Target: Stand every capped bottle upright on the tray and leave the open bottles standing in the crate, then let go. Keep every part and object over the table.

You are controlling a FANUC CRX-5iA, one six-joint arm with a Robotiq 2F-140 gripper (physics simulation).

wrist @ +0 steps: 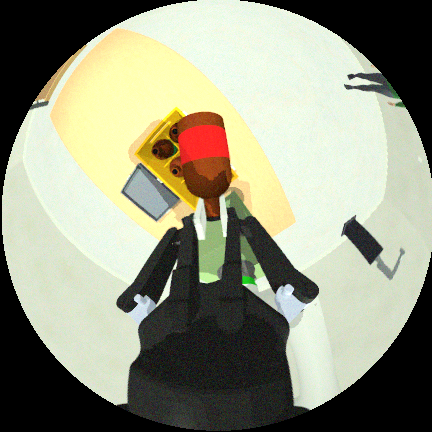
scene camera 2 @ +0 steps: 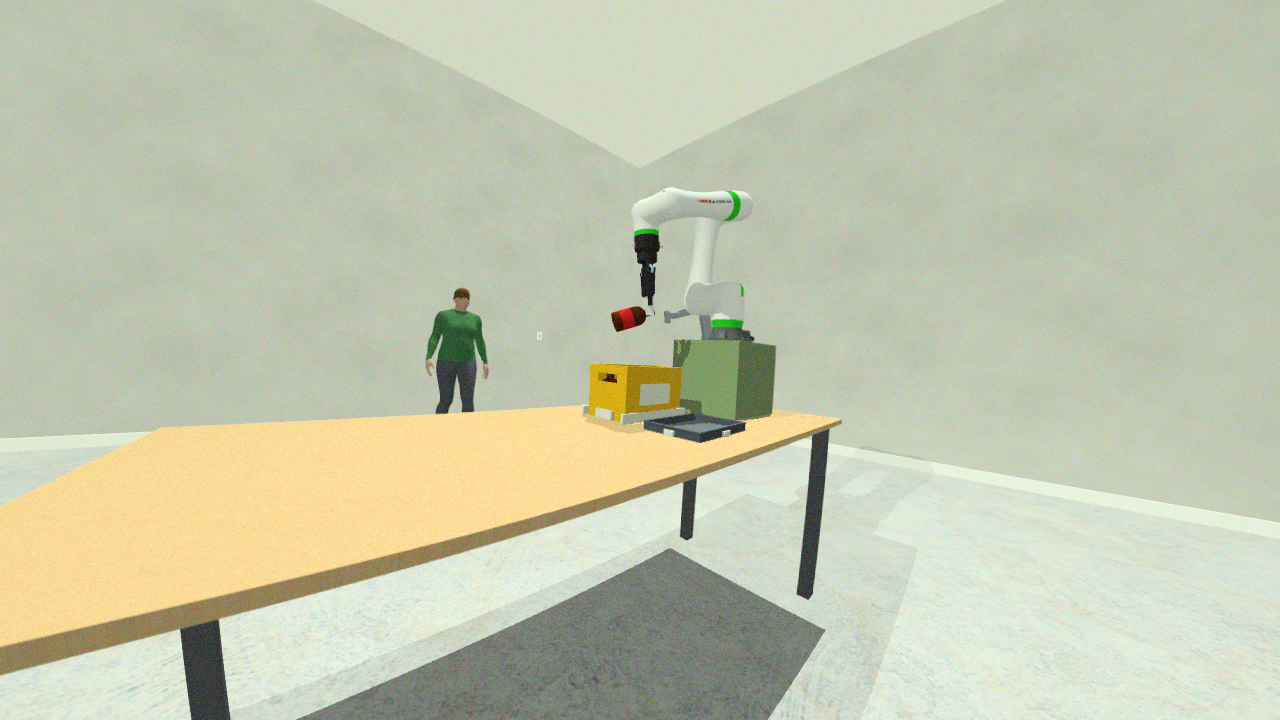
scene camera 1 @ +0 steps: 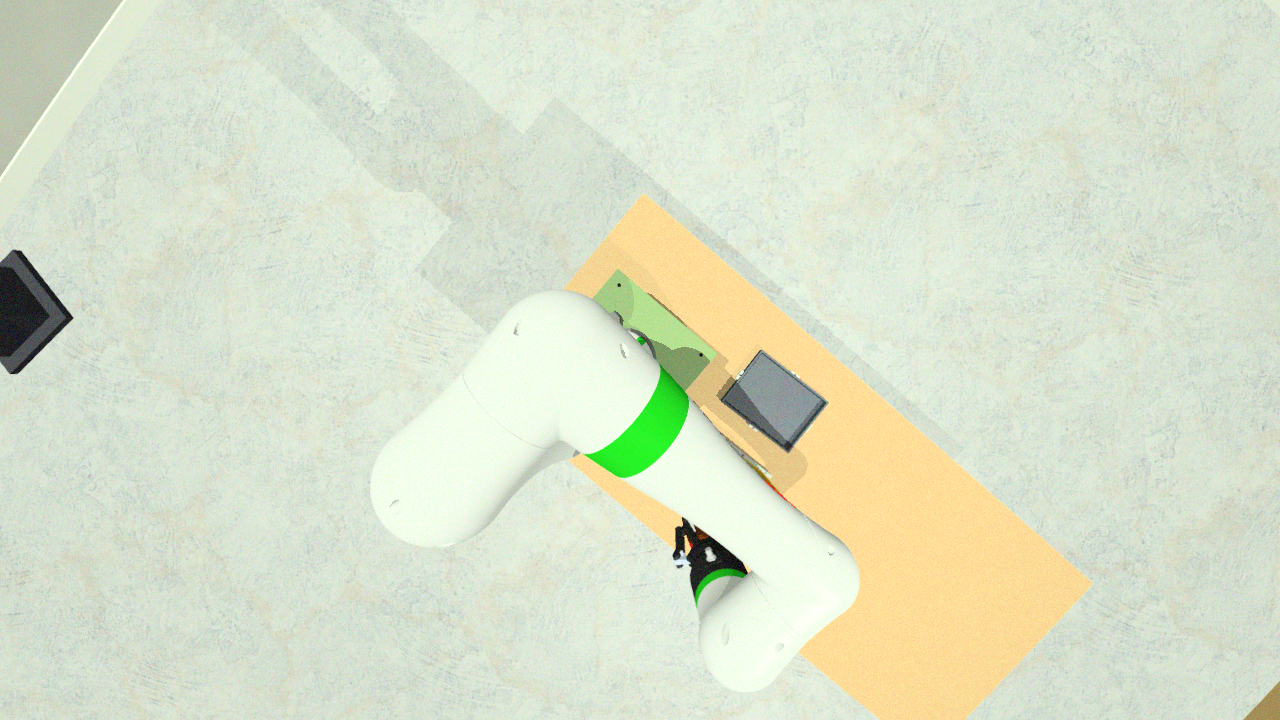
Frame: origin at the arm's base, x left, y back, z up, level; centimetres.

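Seen in the pictures: gripper, fingertip midpoint: [wrist: 212, 203] [scene camera 2: 648, 315]; arm's base at its link origin: [scene camera 2: 726, 342].
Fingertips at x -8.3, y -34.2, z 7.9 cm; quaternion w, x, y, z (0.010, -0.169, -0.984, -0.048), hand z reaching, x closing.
Offsets run from my fingertips to a thing's top centre. "spot": to the spot under its first point. Level surfaces: height alone.
My gripper [scene camera 2: 650, 309] [wrist: 212, 203] is shut on the neck of a brown bottle with a red label @[dz +3.1, dx -1.9, dy -5.2 cm] [scene camera 2: 628, 317] [wrist: 204, 145]. The bottle hangs above the crate, tilted far over, its base away from the fingers; the fingers hide its mouth, so I cannot tell whether it is capped. The yellow crate @[dz -18.9, dx +4.7, dy -6.9 cm] [scene camera 2: 606, 402] [wrist: 176, 110] holds brown bottles; three show in the wrist view [wrist: 162, 149] [wrist: 174, 132] [wrist: 176, 167] with dark, open-looking mouths. The held bottle hides part of the crate. The dark grey tray @[spot: dz -35.9, dx +33.3, dy -3.1 cm] [scene camera 1: 774, 398] [scene camera 2: 693, 427] [wrist: 150, 195] lies beside the crate with no bottle on it.
The green pedestal [scene camera 1: 662, 322] [scene camera 2: 707, 380] carries the arm and stands near the crate and tray on the wooden table @[dz -36.4 cm] [scene camera 1: 939, 555] [scene camera 2: 358, 483]. A person in a green top [scene camera 2: 459, 340] stands beyond the table. The arm covers most of the crate in scene camera 1.
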